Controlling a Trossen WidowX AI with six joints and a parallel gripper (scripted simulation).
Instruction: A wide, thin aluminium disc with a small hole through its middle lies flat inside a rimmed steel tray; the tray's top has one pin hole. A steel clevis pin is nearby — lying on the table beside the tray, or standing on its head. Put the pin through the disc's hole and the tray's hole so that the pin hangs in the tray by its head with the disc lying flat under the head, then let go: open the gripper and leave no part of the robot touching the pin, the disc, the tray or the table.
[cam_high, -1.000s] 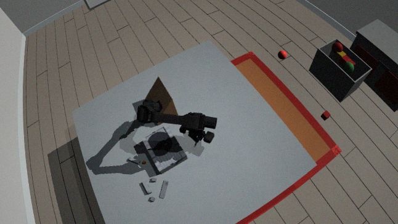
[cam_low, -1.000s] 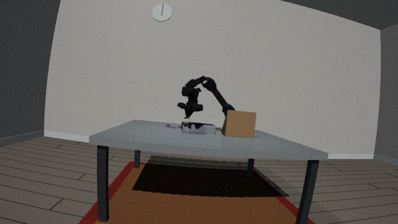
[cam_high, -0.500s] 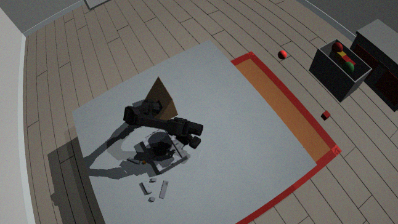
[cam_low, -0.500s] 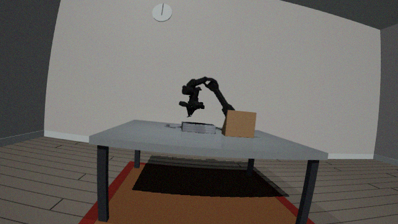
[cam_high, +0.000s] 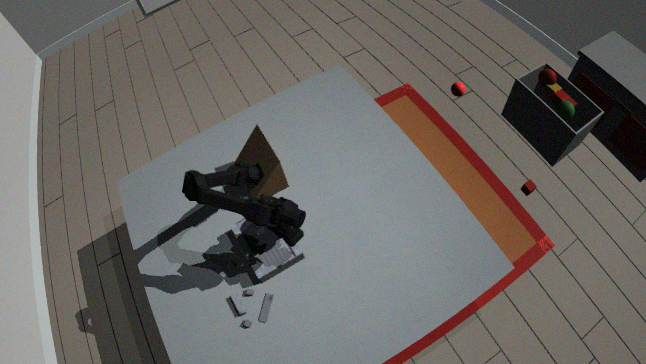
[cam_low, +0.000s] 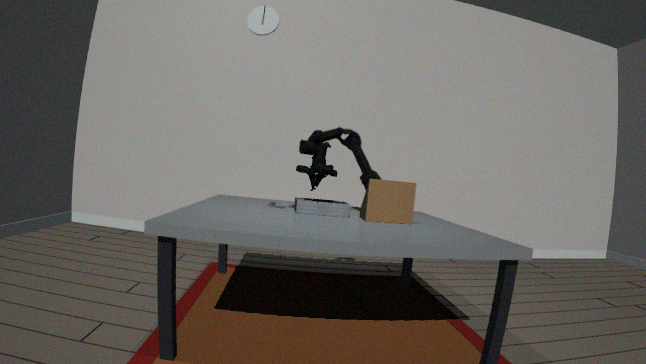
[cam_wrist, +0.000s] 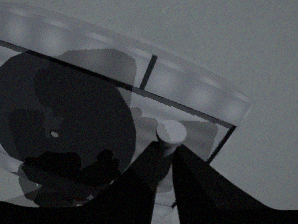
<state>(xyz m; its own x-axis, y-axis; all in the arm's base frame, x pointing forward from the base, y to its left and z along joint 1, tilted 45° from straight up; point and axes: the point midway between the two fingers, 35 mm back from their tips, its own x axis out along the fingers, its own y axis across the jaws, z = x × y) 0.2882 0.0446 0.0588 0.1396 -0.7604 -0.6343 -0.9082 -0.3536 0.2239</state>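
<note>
The dark aluminium disc is 70 mm behind my gripper tip, 80 mm to the right of it and 60 mm below it. The rest, counted from my gripper tip: rimmed steel tray: 40 mm behind, 60 mm to the right, 70 mm below; steel clevis pin: 10 mm to the right.
</note>
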